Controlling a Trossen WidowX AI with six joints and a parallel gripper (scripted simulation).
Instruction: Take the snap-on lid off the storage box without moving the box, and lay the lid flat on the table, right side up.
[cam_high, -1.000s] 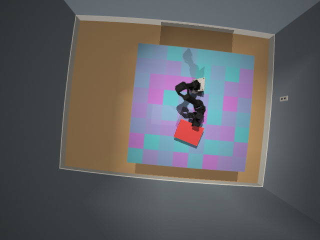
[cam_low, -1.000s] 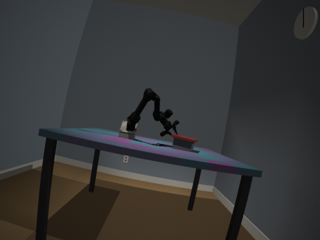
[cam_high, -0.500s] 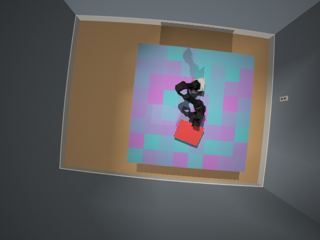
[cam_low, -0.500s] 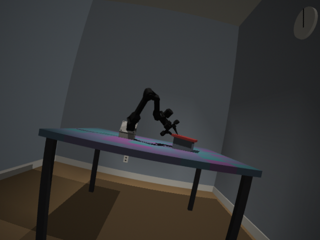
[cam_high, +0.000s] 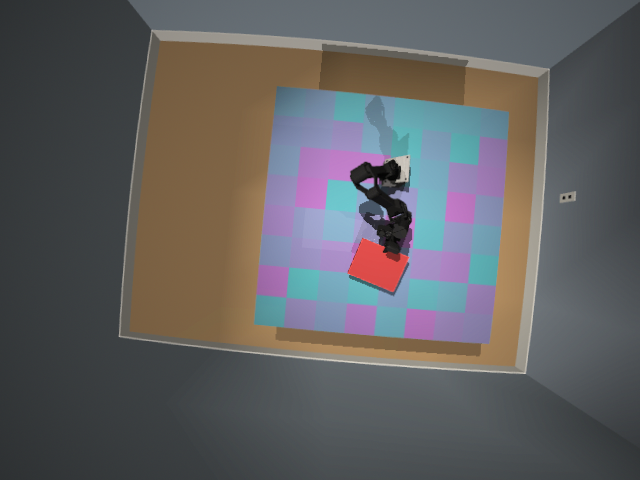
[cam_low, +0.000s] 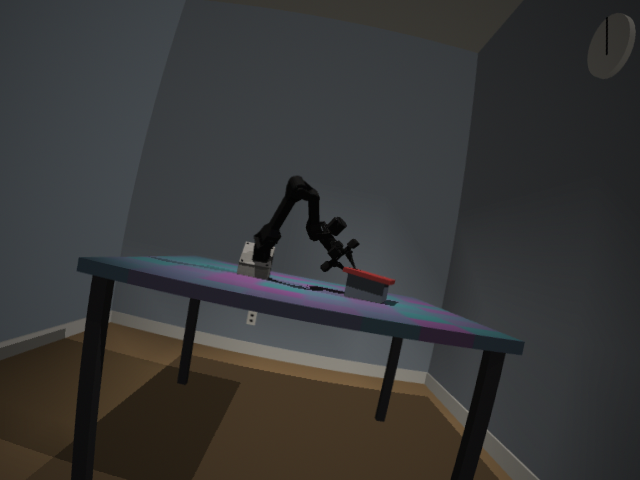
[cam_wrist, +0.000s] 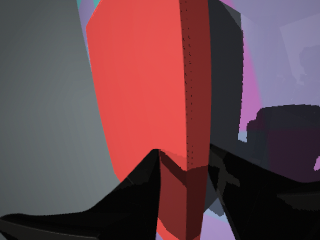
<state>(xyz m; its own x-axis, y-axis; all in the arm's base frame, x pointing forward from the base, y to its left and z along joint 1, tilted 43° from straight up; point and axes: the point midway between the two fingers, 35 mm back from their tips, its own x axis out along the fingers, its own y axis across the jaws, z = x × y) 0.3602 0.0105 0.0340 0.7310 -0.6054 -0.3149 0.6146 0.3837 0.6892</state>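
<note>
The red lid is 7 cm ahead of my gripper tip and 2 cm to the right of it. The rest, counted from my gripper tip: grey storage box 7 cm ahead, 2 cm to the right, 5 cm below.
</note>
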